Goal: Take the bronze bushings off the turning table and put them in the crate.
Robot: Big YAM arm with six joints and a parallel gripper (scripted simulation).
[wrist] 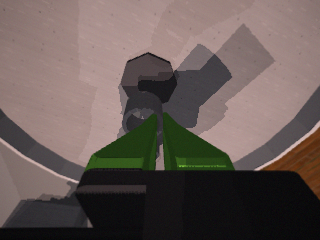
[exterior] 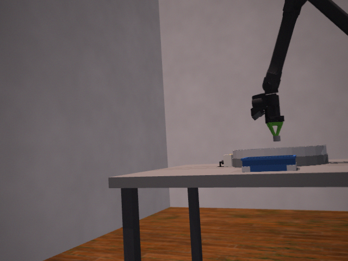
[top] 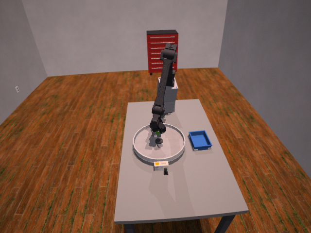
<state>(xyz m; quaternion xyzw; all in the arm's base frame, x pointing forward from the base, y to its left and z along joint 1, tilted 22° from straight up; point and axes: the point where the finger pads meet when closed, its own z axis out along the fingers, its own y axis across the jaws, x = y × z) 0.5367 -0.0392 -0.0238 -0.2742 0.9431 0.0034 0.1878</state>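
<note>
Now: the turning table 8 cm below my hand, 1 cm to the left of it and 1 cm behind it. The rest, counted from my hand: blue crate 35 cm to the left, 11 cm below, 8 cm behind.
</note>
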